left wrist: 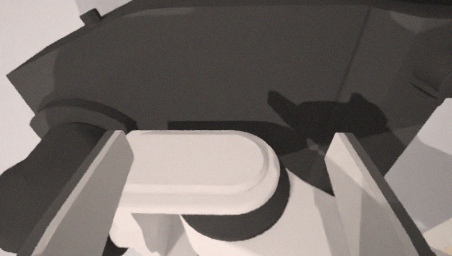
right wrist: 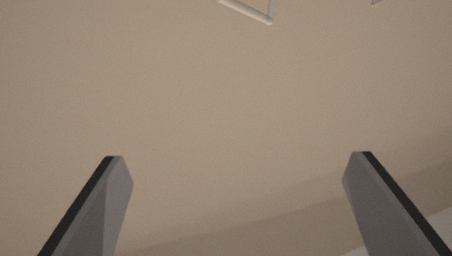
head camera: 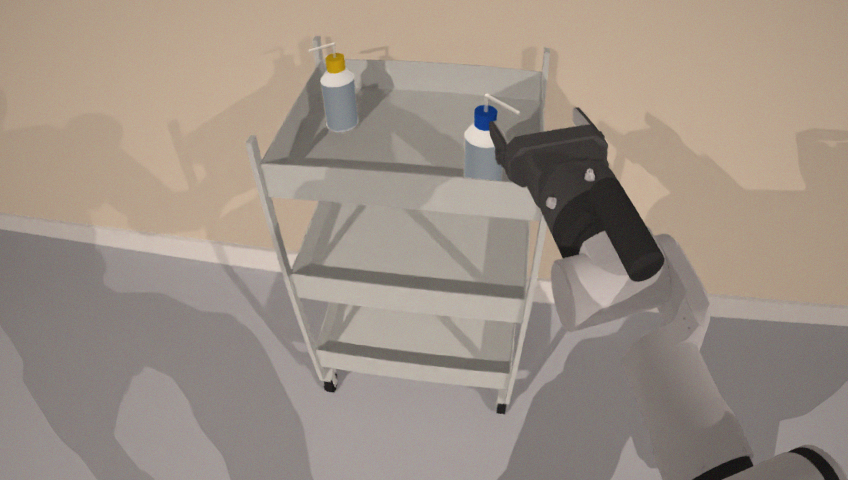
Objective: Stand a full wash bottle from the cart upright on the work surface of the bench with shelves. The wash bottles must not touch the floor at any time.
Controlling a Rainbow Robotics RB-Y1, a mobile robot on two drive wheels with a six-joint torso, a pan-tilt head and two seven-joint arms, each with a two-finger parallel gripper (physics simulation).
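Places are measured from the robot's base along level axes (x ahead, y left, z up), in centimetres.
Where they show: left gripper, between the fingertips: [left wrist: 228, 144]; right gripper, between the fingertips: [right wrist: 237, 168] [head camera: 535, 120].
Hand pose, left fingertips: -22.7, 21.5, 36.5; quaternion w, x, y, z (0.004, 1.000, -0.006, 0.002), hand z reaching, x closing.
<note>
Each offset is from my left fingertips to the top centre of the thing, as dx, dy, dz.
A wash bottle with a yellow cap @(+96.9, -7.7, +47.2) [head camera: 339, 101] stands upright at the back left of the top tray of the grey cart [head camera: 368, 185]. A wash bottle with a blue cap @(+77.3, -32.7, +47.2) [head camera: 480, 155] stands upright at the tray's front right. Both look grey-blue up to the shoulder. My right gripper [head camera: 535, 117] [right wrist: 237, 168] is open and empty, just right of the blue-capped bottle; its left finger overlaps that bottle in the head view. A thin white spout @(+76.8, -34.0, +47.2) [right wrist: 246, 11] shows at the top of the right wrist view. My left gripper [left wrist: 228, 144] is open and empty. The bench does not show.
The cart has two lower shelves [head camera: 410, 297] [head camera: 416, 366] and black casters. A beige wall [head camera: 148, 53] with a pale baseboard [head camera: 148, 240] stands behind it. The robot's own dark base [left wrist: 215, 65] and white parts fill much of the left wrist view.
</note>
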